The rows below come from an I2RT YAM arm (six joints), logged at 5 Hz.
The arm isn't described. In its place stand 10 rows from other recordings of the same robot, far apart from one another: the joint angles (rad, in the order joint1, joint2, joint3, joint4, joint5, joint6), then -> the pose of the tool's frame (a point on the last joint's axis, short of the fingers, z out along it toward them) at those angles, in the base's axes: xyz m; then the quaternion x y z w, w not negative.
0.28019 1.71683 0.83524 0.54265 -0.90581 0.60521 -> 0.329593, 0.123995, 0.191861, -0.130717, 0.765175, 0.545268, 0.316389
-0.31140 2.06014 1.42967 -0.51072 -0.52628 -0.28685 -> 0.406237, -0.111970, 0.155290, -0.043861, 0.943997, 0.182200, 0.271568
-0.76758 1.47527 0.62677 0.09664 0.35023 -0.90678 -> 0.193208, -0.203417, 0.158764, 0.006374, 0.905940, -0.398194, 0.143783
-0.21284 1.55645 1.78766 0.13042 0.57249 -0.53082 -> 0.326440, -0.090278, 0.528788, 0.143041, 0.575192, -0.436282, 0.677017
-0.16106 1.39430 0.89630 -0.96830 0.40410 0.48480 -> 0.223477, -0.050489, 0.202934, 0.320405, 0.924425, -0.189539, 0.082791
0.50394 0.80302 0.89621 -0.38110 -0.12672 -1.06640 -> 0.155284, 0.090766, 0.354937, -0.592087, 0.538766, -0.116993, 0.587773
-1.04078 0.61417 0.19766 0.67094 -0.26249 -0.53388 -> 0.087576, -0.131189, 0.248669, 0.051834, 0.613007, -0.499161, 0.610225
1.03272 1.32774 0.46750 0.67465 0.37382 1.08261 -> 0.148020, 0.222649, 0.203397, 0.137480, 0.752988, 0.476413, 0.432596
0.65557 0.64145 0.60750 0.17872 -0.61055 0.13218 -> 0.112375, 0.112168, 0.338001, -0.381005, 0.543815, 0.458404, 0.590734
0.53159 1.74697 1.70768 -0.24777 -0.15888 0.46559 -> 0.357566, 0.216803, 0.392841, -0.073828, 0.796450, 0.341209, 0.493753
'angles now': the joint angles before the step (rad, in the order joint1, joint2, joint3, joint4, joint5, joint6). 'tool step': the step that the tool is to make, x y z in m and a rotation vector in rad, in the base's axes. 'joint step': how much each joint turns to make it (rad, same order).
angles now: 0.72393 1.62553 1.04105 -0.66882 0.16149 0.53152
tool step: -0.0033 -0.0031 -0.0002 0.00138 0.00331 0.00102
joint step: -0.00088 -0.01615 -0.01754 -0.00005 -0.00366 -0.00081
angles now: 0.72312 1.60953 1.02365 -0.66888 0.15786 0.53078
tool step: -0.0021 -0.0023 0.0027 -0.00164 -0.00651 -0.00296
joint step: -0.00041 -0.01637 -0.00623 -0.00645 0.00606 0.00070
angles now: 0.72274 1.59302 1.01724 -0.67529 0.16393 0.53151
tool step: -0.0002 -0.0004 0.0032 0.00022 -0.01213 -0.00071
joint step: 0.00035 -0.00885 0.00281 -0.00217 0.00779 -0.00152
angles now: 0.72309 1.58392 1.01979 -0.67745 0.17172 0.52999
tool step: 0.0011 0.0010 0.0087 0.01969 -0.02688 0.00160
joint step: 0.00036 -0.01636 0.01452 0.00268 0.00243 -0.00223
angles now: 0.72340 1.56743 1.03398 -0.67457 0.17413 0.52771
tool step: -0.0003 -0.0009 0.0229 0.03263 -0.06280 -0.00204
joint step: 0.00037 -0.04915 0.03369 -0.01336 0.01672 -0.00448
